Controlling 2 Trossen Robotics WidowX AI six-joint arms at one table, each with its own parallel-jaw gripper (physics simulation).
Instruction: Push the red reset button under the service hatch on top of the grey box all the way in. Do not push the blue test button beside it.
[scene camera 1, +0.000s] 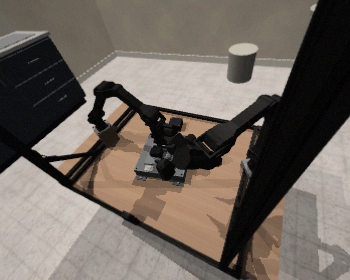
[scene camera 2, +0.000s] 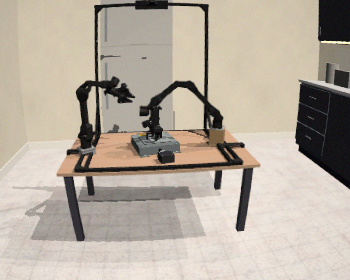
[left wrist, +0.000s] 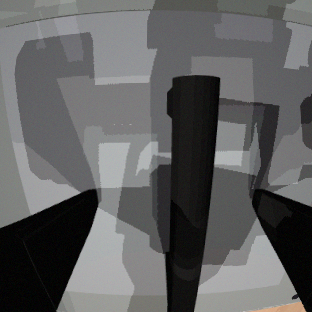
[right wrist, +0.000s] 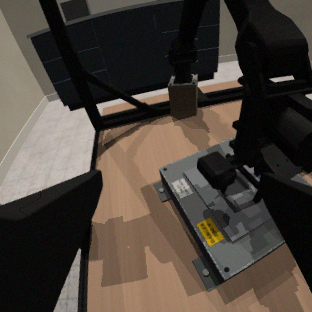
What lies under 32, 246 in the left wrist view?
The left gripper.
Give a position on a grey box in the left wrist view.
285, 288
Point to a service hatch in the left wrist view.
174, 120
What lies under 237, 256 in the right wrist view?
A grey box.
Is the left gripper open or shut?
Open.
